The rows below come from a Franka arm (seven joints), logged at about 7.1 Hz.
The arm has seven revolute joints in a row. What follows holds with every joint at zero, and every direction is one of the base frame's. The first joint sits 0.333 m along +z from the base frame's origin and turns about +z. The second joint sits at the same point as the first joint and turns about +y. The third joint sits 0.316 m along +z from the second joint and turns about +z. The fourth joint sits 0.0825 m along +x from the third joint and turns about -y. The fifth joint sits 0.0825 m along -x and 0.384 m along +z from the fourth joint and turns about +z. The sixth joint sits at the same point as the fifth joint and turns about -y. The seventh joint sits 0.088 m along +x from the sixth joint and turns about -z. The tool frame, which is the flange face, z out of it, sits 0.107 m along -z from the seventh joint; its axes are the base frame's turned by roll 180, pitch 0 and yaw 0 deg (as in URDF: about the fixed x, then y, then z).
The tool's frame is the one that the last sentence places.
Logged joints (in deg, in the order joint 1, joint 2, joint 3, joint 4, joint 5, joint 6, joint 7), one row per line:
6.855, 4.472, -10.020, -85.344, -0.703, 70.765, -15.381
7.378, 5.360, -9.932, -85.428, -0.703, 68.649, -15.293
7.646, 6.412, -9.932, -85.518, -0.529, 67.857, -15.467
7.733, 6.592, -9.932, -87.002, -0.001, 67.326, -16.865
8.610, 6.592, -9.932, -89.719, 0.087, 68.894, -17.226
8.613, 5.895, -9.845, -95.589, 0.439, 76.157, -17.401
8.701, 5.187, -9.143, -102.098, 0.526, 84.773, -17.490
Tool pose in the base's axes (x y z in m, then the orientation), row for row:
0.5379, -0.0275, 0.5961, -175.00, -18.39, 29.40
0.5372, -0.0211, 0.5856, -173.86, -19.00, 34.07
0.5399, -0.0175, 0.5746, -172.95, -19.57, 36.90
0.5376, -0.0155, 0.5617, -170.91, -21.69, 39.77
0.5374, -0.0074, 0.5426, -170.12, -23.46, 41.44
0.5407, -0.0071, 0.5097, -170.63, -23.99, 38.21
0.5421, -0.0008, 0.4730, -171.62, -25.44, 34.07
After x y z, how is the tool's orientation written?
As a rotation vector, in degrees.
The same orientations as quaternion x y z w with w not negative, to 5 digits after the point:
-0.98083, -0.10307, 0.16478, 0.01394
-0.97562, -0.10662, 0.19118, 0.01586
-0.97189, -0.10997, 0.20736, 0.01813
-0.96625, -0.12263, 0.22484, 0.02782
-0.96258, -0.13274, 0.23448, 0.02915
-0.96632, -0.13586, 0.21639, 0.03059
-0.97028, -0.14383, 0.19262, 0.02784

